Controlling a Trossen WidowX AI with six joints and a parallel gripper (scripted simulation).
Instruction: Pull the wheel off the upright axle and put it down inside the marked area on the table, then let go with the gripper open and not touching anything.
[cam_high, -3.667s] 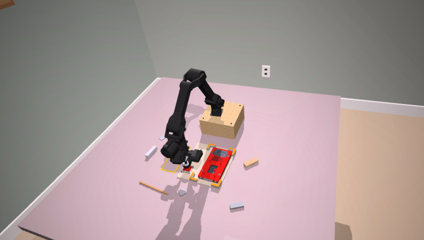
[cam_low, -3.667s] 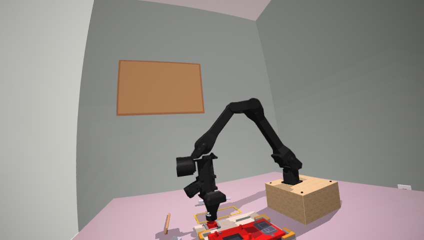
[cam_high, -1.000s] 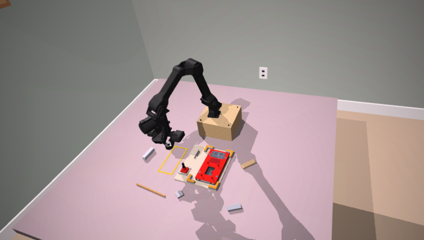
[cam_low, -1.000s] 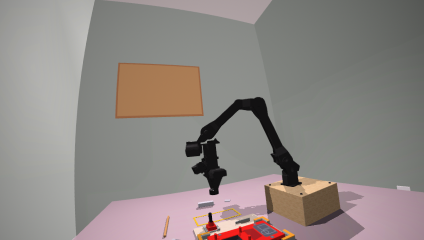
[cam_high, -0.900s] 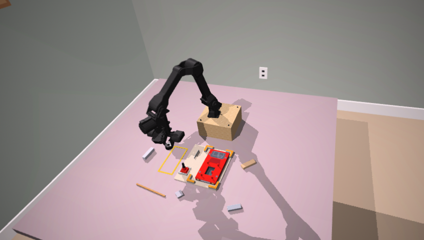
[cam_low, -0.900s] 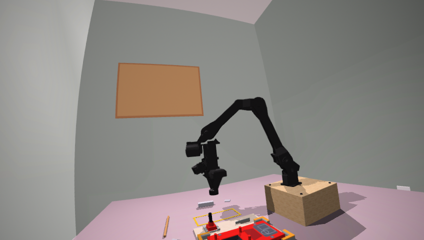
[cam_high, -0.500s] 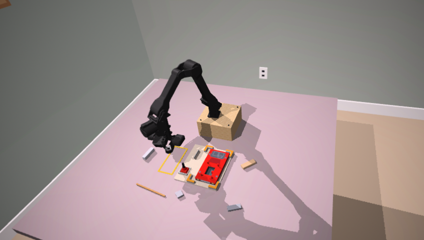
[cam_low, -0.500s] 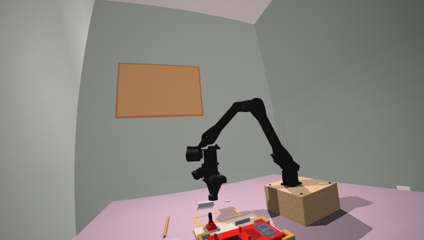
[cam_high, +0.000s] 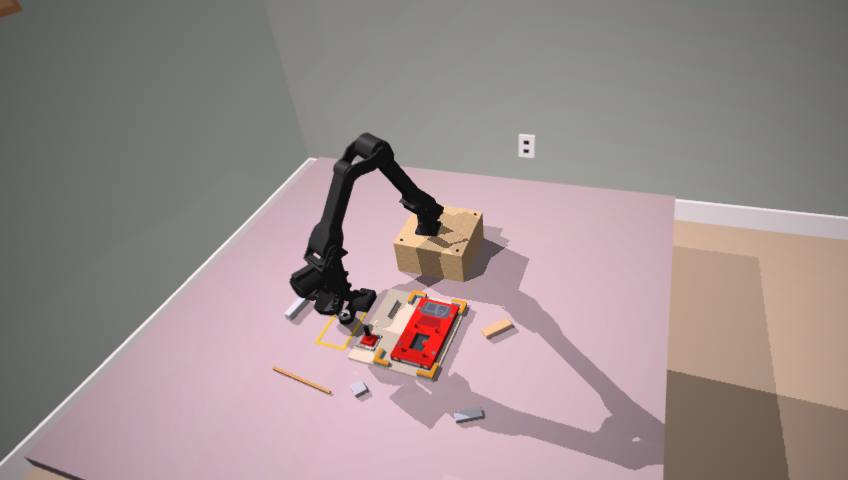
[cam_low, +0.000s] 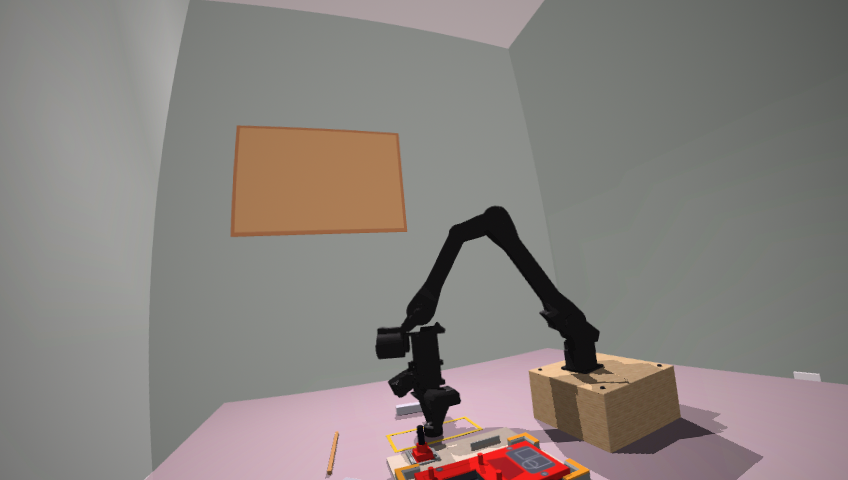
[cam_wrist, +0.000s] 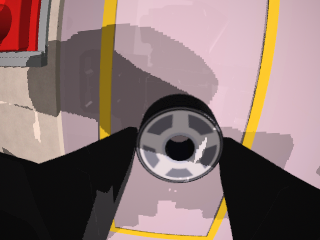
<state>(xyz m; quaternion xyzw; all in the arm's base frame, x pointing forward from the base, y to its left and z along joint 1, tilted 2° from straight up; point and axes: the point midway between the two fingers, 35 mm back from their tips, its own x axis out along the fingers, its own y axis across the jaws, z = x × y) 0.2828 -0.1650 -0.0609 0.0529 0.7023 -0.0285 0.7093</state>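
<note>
Right now my gripper tip is right at the wheel. The rest, counted from my gripper tip: brown stick: 200 mm ahead, 40 mm to the right, 10 mm below; tan block: 400 mm to the left, 20 mm behind.
</note>
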